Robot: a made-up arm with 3 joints. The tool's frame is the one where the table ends. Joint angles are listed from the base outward.
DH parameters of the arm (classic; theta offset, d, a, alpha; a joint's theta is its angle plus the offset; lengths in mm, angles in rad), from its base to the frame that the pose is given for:
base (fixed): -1.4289 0 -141.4 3.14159
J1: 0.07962 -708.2 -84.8 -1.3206
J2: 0 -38 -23.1 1.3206
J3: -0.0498 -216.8 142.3 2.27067
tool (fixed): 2.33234 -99.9 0 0
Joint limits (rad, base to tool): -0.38..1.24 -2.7..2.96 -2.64..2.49
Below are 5 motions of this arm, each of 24 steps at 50 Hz.
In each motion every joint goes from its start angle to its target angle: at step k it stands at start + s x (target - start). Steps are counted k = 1, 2, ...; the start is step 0. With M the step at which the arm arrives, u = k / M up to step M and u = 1 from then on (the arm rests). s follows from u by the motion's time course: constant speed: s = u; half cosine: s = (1 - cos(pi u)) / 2; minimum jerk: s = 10 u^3 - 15 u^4 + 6 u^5.
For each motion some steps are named. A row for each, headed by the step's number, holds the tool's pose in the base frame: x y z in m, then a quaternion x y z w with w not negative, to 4 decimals.
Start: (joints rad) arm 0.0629 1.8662 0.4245
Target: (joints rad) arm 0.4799 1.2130 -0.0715
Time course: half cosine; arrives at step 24
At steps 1, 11, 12, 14, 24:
1: -0.0680 0.4190 0.7234 -0.4856 0.3040 -0.3499 0.7412
11: -0.0168 0.4017 0.8036 -0.3587 0.4525 -0.2941 0.7616
12: -0.0095 0.3956 0.8146 -0.3378 0.4709 -0.2834 0.7641
14: 0.0041 0.3813 0.8353 -0.2955 0.5040 -0.2605 0.7686
24: 0.0348 0.3258 0.8835 -0.1722 0.5723 -0.1843 0.7803

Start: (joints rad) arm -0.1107 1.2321 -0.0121
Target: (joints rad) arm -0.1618 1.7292 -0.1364
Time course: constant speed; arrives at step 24
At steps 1, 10, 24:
1: -0.0858 0.3335 0.8748 -0.3408 0.4799 0.0207 0.8082
10: -0.0831 0.3612 0.8552 -0.4073 0.4870 -0.0256 0.7722
24: -0.0767 0.3970 0.8161 -0.4990 0.4922 -0.1034 0.7057

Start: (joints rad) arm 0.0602 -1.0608 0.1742
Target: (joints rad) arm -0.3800 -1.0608 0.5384
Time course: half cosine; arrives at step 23
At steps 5, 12, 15, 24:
5: -0.0315 0.0227 0.6962 0.5344 0.2324 0.5391 0.6082
12: -0.0314 0.0216 0.7080 0.5428 0.3081 0.5313 0.5729
15: -0.0308 0.0205 0.7143 0.5423 0.3437 0.5260 0.5577
24: -0.0291 0.0187 0.7239 0.5372 0.3929 0.5172 0.5381

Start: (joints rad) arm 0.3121 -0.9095 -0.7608
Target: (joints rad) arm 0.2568 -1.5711 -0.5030
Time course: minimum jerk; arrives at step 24
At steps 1, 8, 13, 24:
1: 0.0766 0.0101 0.7198 0.2290 0.0766 0.7555 0.6090
8: 0.0772 0.0130 0.6919 0.2732 0.0305 0.7620 0.5863
13: 0.0797 0.0275 0.6443 0.3517 -0.0442 0.7673 0.5344
24: 0.0828 0.0581 0.5954 0.4400 -0.1185 0.7640 0.4568

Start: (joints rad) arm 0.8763 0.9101 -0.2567
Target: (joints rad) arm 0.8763 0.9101 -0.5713
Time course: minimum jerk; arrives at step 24
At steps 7, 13, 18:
7: 0.0702 0.2218 0.9174 0.0350 0.6015 -0.1510 0.7837
13: 0.0807 0.2032 0.9206 0.0371 0.6319 -0.0934 0.7685
18: 0.0897 0.1898 0.9215 0.0386 0.6528 -0.0499 0.7549

